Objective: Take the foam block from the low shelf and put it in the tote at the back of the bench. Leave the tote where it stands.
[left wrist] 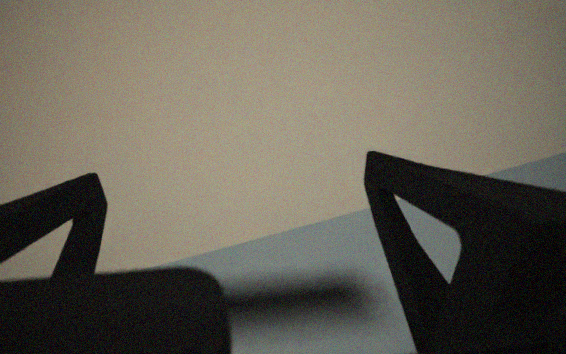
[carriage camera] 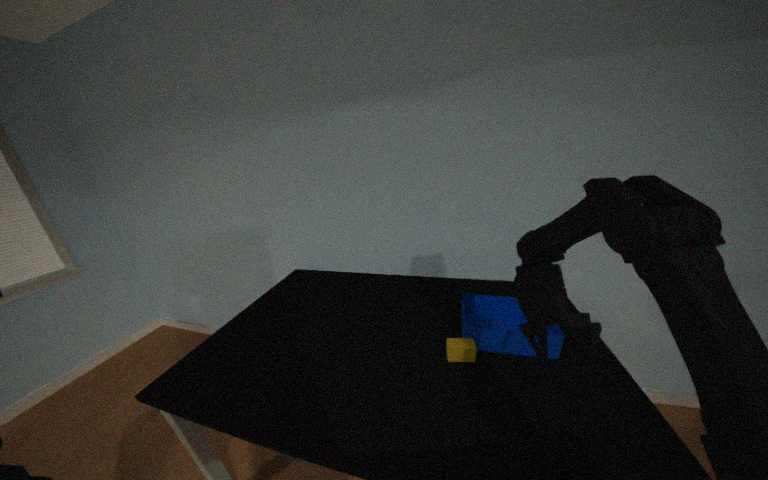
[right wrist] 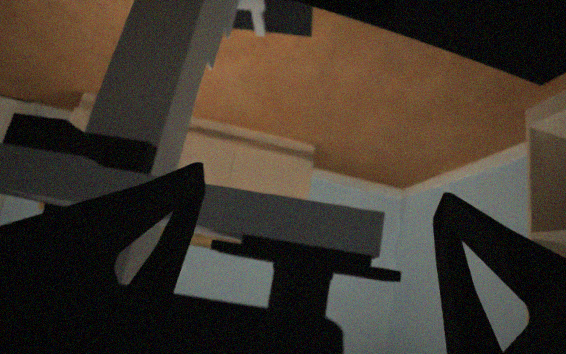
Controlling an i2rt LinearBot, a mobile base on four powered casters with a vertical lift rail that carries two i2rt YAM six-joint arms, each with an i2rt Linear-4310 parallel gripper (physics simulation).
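Places are measured from the left arm's base along level axes (x ahead, y left, z up), in metres.
Where they show: left gripper, fingertip midpoint: (left wrist: 235,177); right gripper, fingertip midpoint: (carriage camera: 566,363) (right wrist: 320,191); right arm's base at its link origin: (right wrist: 304,257).
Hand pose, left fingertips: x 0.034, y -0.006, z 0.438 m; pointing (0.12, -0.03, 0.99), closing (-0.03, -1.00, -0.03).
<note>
Each offset is from my left fingertips to the centre of the thing. "pt": to the spot under its first point. Level surfaces: height alone.
The blue tote @(0.577 m ahead, 0.739 m right, 0.629 m down) (carriage camera: 492,325) stands toward the back right of the dark bench @(0.679 m down) (carriage camera: 339,339). A yellow block @(0.487 m ahead, 0.545 m right, 0.649 m down) (carriage camera: 461,350) sits on the bench beside the tote's near left corner; whether it is the foam block I cannot tell. I cannot make out another block or the low shelf. My right gripper (carriage camera: 566,346) (right wrist: 320,191) is open and empty; in the carriage view it overlaps the tote's right end, at a height I cannot judge. My left gripper (left wrist: 235,177) is open and empty, facing plain wall and ceiling, away from the bench.
In the right wrist view, a grey post (right wrist: 145,75) and a grey crossbar (right wrist: 295,217) stand beyond the fingers, with a dark slab edge (right wrist: 475,30) above. A pale cabinet (right wrist: 255,160) stands by the wall. A bench leg @(pt 0.413 m ahead, 0.460 m left, 0.974 m down) (carriage camera: 195,444) shows below the front left corner.
</note>
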